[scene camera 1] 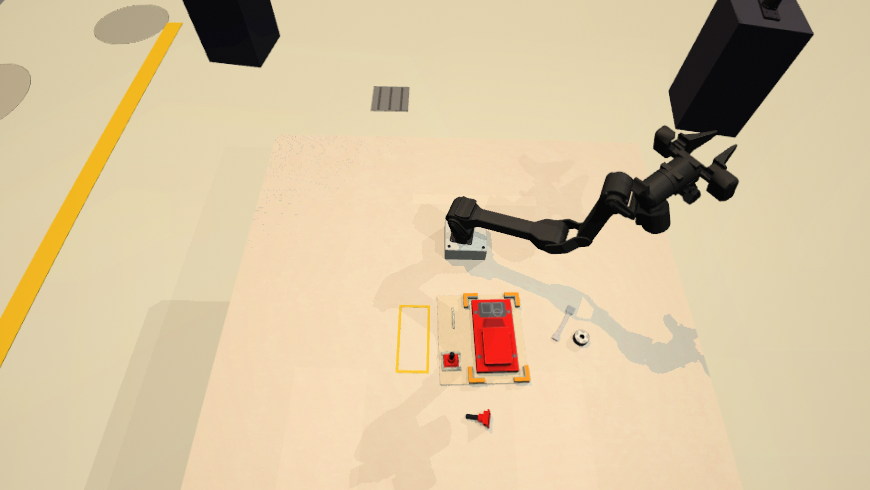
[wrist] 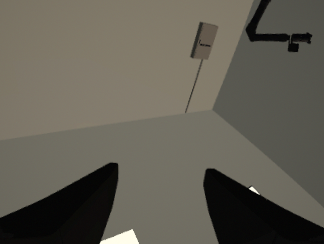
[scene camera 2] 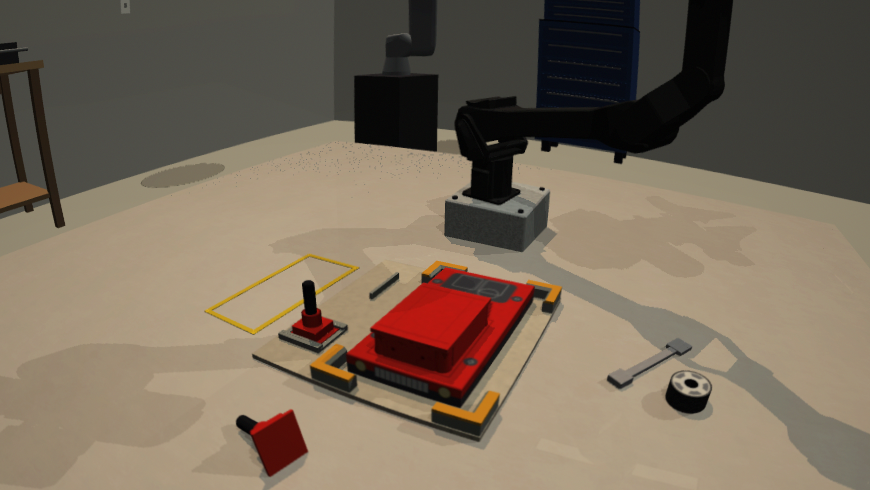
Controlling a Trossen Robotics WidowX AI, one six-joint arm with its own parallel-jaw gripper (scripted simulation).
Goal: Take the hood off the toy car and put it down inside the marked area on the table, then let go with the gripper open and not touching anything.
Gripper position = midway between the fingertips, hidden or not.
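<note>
There's a hood point(scene camera 2: 432, 327) here. You can spot the hood in scene camera 1 point(scene camera 1: 497, 351) as well, but in the wrist view the hood is out of frame. I can also see a wheel point(scene camera 2: 688, 392). In the wrist view the wheel is out of frame too. And then there's my gripper point(scene camera 1: 726, 138). The wrist view has my gripper point(wrist: 162, 174) as well.
</note>
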